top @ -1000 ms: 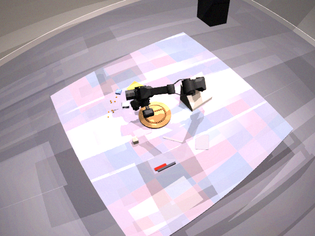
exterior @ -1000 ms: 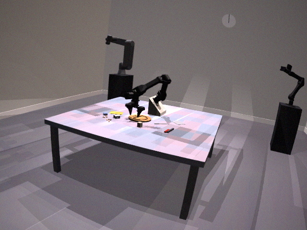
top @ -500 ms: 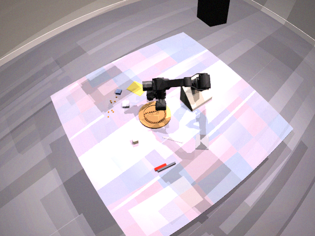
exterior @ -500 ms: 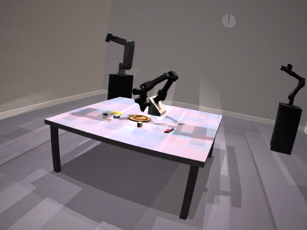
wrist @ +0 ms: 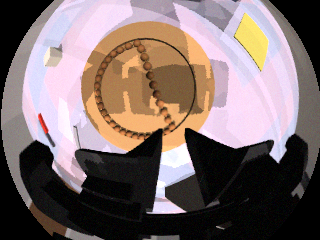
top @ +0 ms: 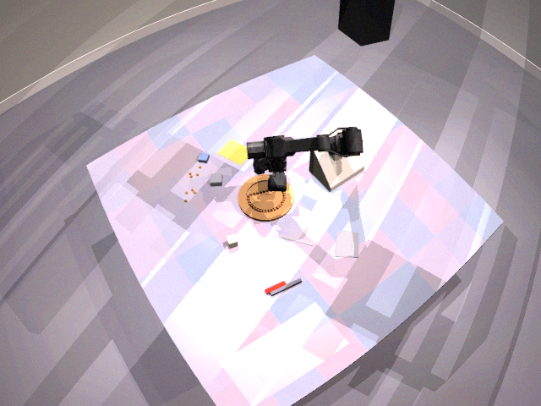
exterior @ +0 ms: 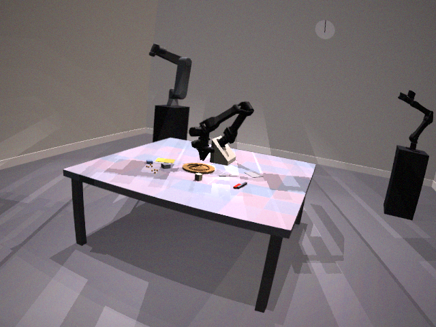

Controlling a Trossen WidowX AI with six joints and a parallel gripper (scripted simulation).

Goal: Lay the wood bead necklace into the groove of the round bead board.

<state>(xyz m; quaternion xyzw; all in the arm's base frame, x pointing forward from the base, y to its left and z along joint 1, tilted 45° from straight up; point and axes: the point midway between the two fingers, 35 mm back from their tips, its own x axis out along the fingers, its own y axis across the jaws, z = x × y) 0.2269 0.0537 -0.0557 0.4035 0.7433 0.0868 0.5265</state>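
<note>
The round bead board is 60 mm ahead of my gripper tip, 10 mm to the left of it and 30 mm below it. The rest, counted from my gripper tip: white block: 180 mm ahead, 150 mm to the right, 30 mm below; then thin rod: 50 mm ahead, 220 mm to the left, 40 mm below; then yellow sheet: 60 mm ahead, 240 mm to the right, 40 mm below.
</note>
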